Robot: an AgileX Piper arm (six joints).
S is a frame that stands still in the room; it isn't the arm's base.
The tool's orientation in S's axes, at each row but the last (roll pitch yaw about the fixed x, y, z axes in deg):
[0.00, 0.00, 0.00]
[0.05, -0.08, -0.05]
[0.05, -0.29, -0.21]
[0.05, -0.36, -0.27]
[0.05, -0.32, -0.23]
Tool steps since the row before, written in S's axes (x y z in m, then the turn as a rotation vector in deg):
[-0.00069, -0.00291, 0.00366, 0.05, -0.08, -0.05]
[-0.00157, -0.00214, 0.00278, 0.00, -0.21, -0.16]
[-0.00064, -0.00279, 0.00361, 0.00, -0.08, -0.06]
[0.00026, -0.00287, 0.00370, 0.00, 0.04, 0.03]
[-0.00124, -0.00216, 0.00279, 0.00, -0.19, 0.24]
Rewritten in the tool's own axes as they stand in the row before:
[-0.00069, -0.00291, 0.00366, 0.05, -0.08, -0.05]
[-0.00156, -0.00214, 0.00278, 0.00, -0.21, -0.16]
[-0.00061, -0.00279, 0.00362, 0.00, -0.08, -0.06]
[0.00030, -0.00287, 0.00370, 0.00, 0.04, 0.03]
[-0.00122, -0.00216, 0.00280, 0.00, -0.19, 0.24]

